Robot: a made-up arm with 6 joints. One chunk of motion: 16 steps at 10 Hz.
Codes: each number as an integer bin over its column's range. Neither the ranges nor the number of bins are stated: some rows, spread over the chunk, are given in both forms.
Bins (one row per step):
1: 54 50 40 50 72 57
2: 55 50 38 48 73 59
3: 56 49 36 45 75 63
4: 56 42 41 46 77 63
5: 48 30 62 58 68 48
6: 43 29 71 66 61 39
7: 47 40 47 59 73 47
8: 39 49 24 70 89 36
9: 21 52 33 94 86 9
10: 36 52 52 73 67 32
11: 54 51 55 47 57 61
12: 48 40 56 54 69 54
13: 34 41 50 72 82 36
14: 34 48 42 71 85 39
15: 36 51 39 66 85 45
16: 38 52 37 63 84 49
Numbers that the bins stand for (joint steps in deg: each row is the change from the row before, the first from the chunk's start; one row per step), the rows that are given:
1: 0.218 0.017 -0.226 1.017 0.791 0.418
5: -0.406 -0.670 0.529 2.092 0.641 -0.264
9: -3.215 0.086 -0.467 6.928 1.314 -3.218
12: -0.406 -0.326 0.323 1.555 0.679 0.191
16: -1.446 0.086 -0.329 2.764 1.239 -0.188
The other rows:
2: 0.322 0.017 -0.295 0.748 0.828 0.570
3: 0.426 -0.017 -0.364 0.345 0.903 0.873
4: 0.426 -0.258 -0.192 0.480 0.978 0.873
6: -0.926 -0.704 0.838 3.167 0.380 -0.945
7: -0.510 -0.326 0.014 2.226 0.828 -0.339
8: -1.342 -0.017 -0.776 3.704 1.426 -1.173
10: -1.655 0.086 0.186 4.107 0.604 -1.476
11: 0.218 0.052 0.289 0.614 0.230 0.721
13: -1.863 -0.292 0.117 3.973 1.165 -1.173
14: -1.863 -0.052 -0.158 3.838 1.277 -0.945
15: -1.655 0.052 -0.261 3.167 1.277 -0.491

